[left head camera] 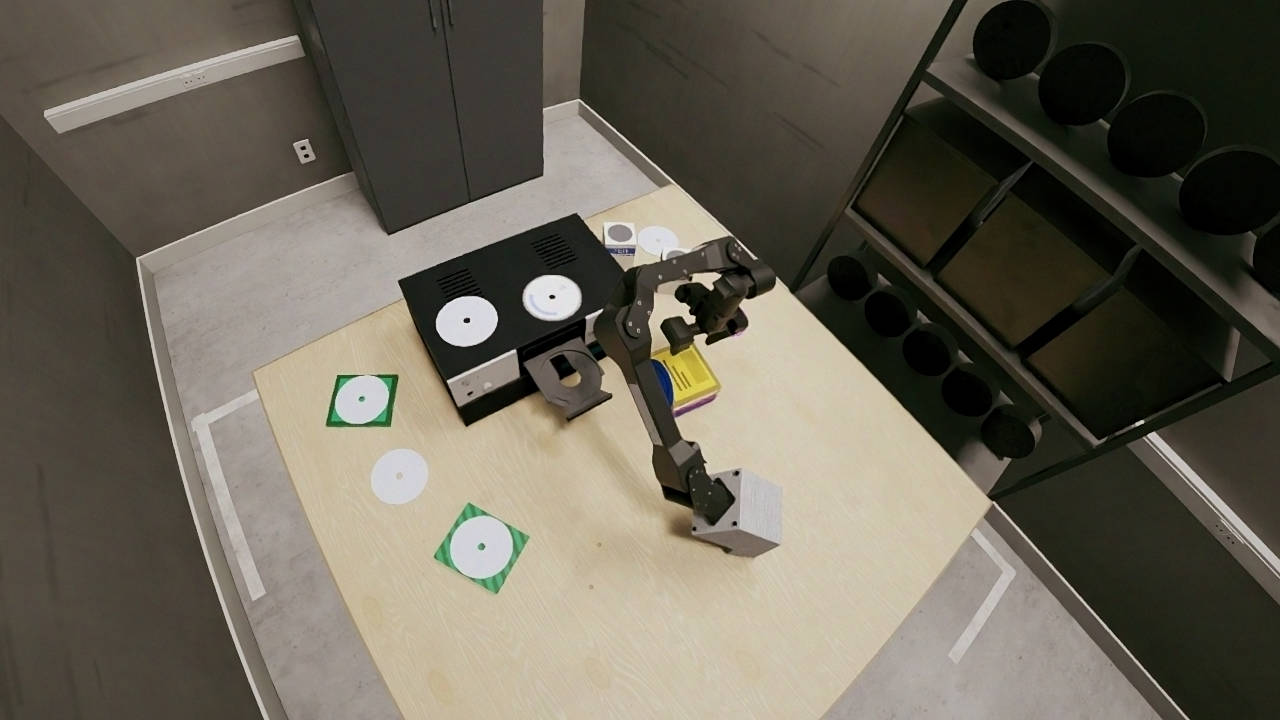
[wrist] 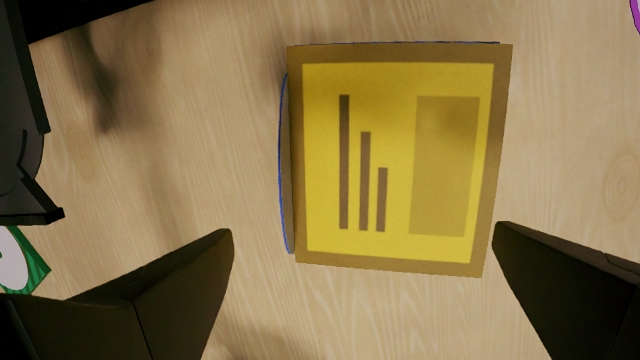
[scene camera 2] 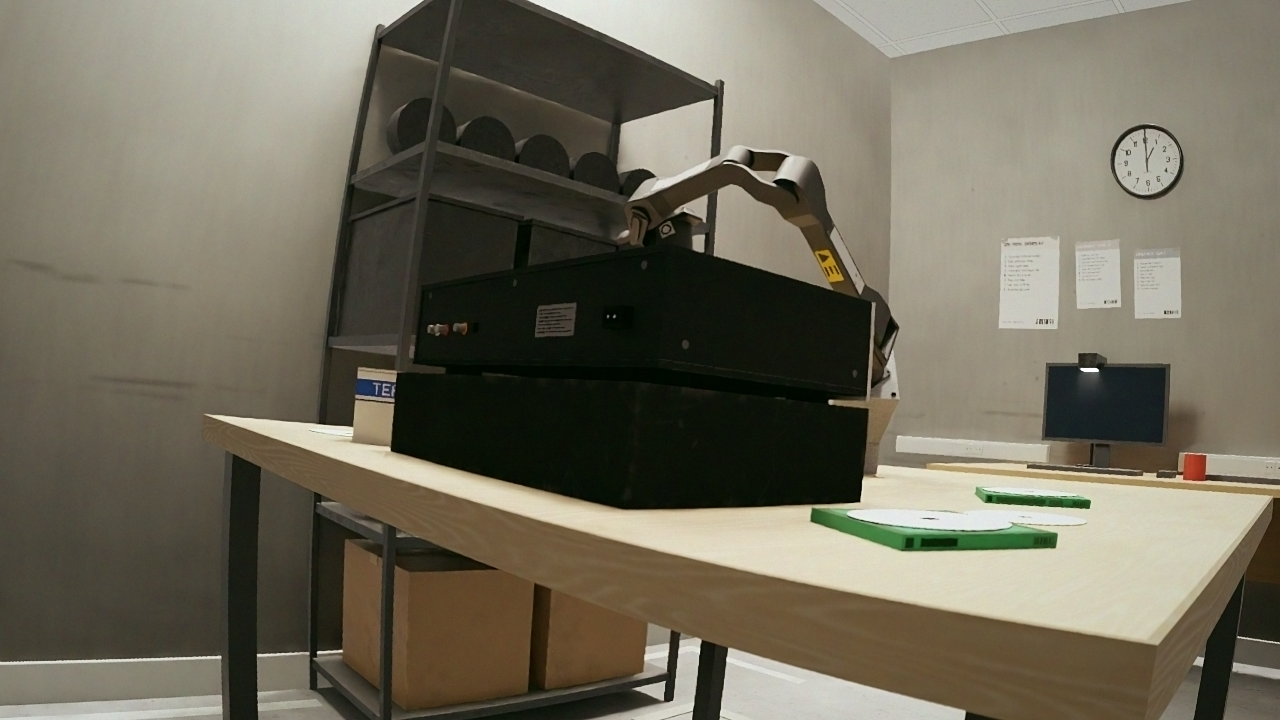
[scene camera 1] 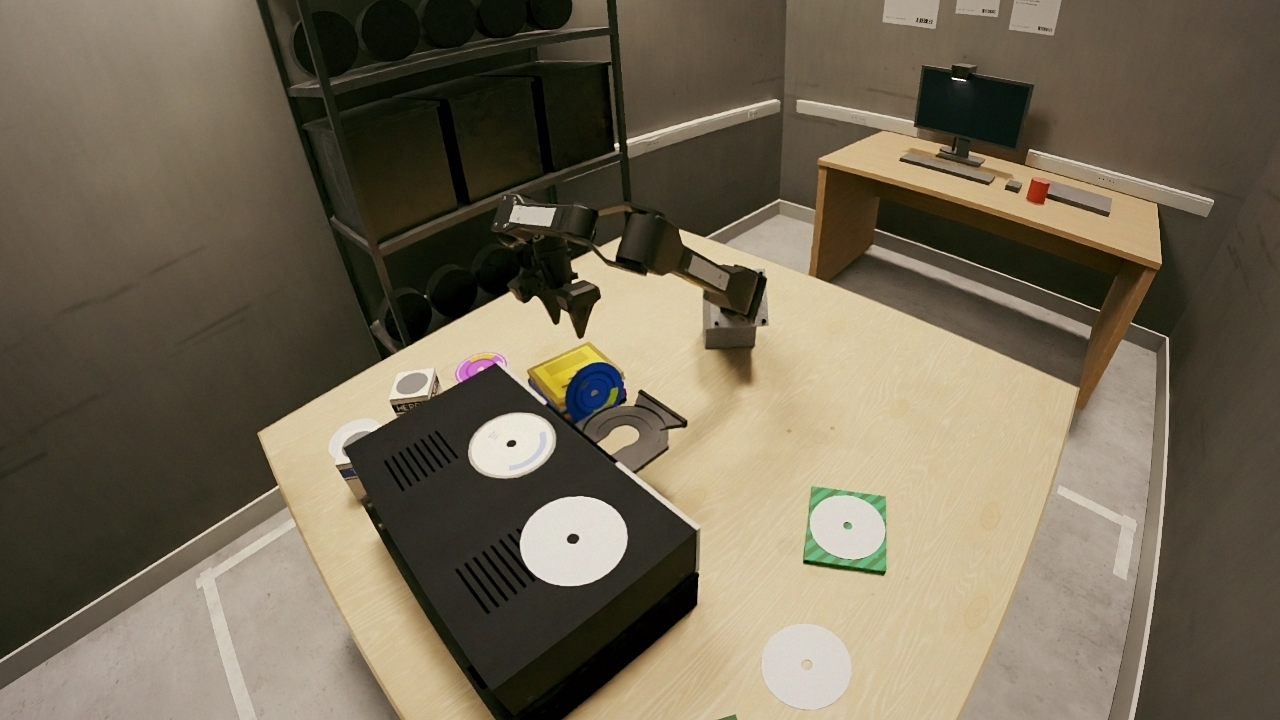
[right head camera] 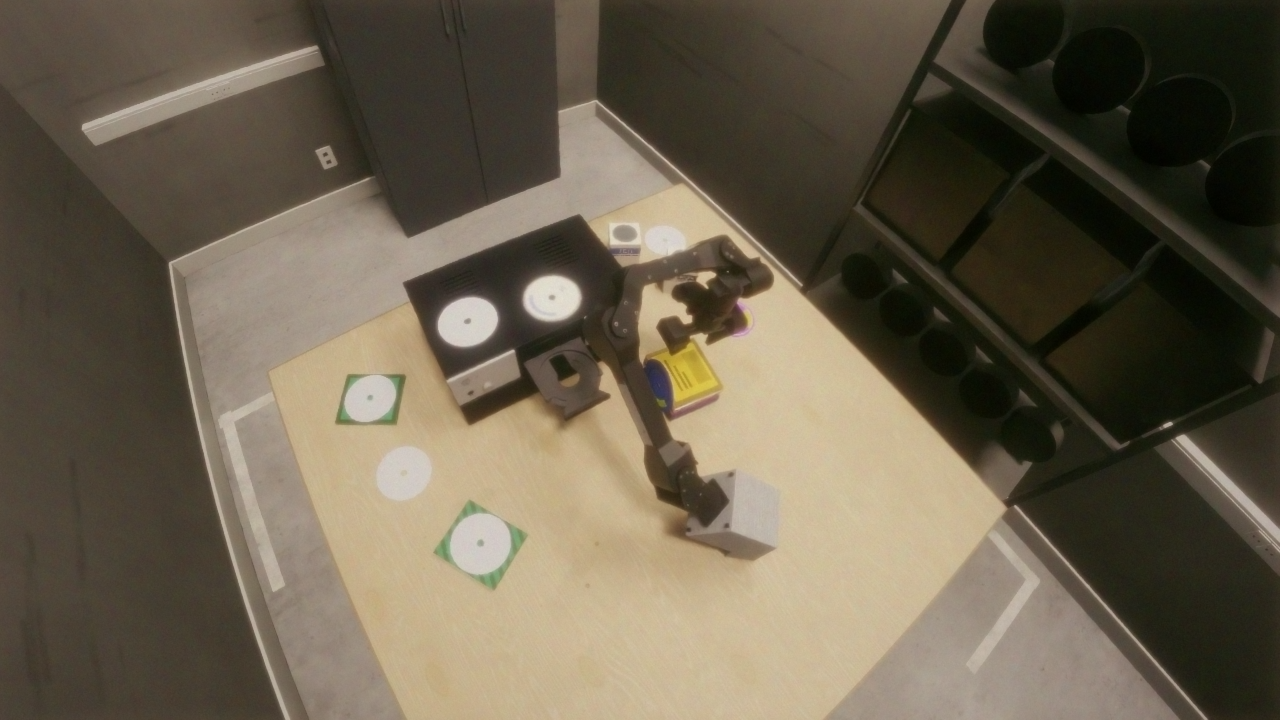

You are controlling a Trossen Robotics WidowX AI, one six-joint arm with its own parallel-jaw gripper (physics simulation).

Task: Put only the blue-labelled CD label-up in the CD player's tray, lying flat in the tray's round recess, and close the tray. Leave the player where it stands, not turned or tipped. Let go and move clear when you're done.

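Where they show: gripper, between the fingertips: (left head camera: 689,349) (wrist: 364,238) (scene camera 1: 568,331) (right head camera: 688,348); arm's base, origin of its link: (left head camera: 716,501) (scene camera 1: 738,298) (right head camera: 710,502).
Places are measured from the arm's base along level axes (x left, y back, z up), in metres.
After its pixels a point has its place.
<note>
The blue-labelled CD (left head camera: 664,383) (right head camera: 658,386) (scene camera 1: 594,391) leans steeply against the player-facing side of a stack of cases topped by a yellow case (left head camera: 693,371) @(x -0.102, y -0.306, z -0.097 m) (right head camera: 698,371) @(x -0.110, y -0.304, z -0.097 m) (scene camera 1: 554,368) @(x -0.106, y -0.343, z -0.098 m) (wrist: 450,165) @(x -0.113, y -0.321, z -0.097 m). In the wrist view the blue CD (wrist: 286,165) @(x -0.020, y -0.307, z -0.081 m) shows nearly edge-on. The black CD player (left head camera: 510,268) @(x 0.244, y -0.580, z 0.027 m) (right head camera: 512,268) @(x 0.243, y -0.584, z 0.027 m) (scene camera 1: 429,528) @(x 0.262, y -0.618, z 0.027 m) (scene camera 2: 760,313) @(x 0.452, y -0.501, z -0.010 m) has its tray (left head camera: 590,377) @(x 0.138, y -0.314, z -0.032 m) (right head camera: 586,376) @(x 0.143, y -0.318, z -0.033 m) (scene camera 1: 648,438) @(x 0.202, y -0.298, z -0.033 m) (wrist: 20,100) @(x 0.126, y -0.332, z -0.032 m) out, with no disc in the round recess. My gripper (left head camera: 696,343) @(x -0.072, y -0.312, z -0.002 m) (right head camera: 691,343) @(x -0.072, y -0.312, z -0.002 m) (scene camera 1: 567,327) @(x -0.072, y -0.312, z -0.002 m) (wrist: 364,238) @(x -0.072, y -0.312, z -0.002 m) is open and empty above the yellow case.
A white disc (left head camera: 466,331) @(x 0.357, y -0.440, z 0.028 m) and a pale disc (left head camera: 537,308) @(x 0.211, y -0.462, z 0.028 m) lie on the player. Two green cases (left head camera: 336,416) @(x 0.681, y -0.423, z -0.160 m) (left head camera: 496,582) @(x 0.408, y 0.000, z -0.160 m) bear white discs; another white disc (left head camera: 393,492) @(x 0.576, y -0.226, z -0.169 m) lies between them. A magenta CD (right head camera: 748,324) @(x -0.318, y -0.439, z -0.169 m) (scene camera 1: 465,368) @(x -0.305, y -0.501, z -0.170 m) and small boxes (left head camera: 619,248) (scene camera 1: 414,385) are beyond the stack.
</note>
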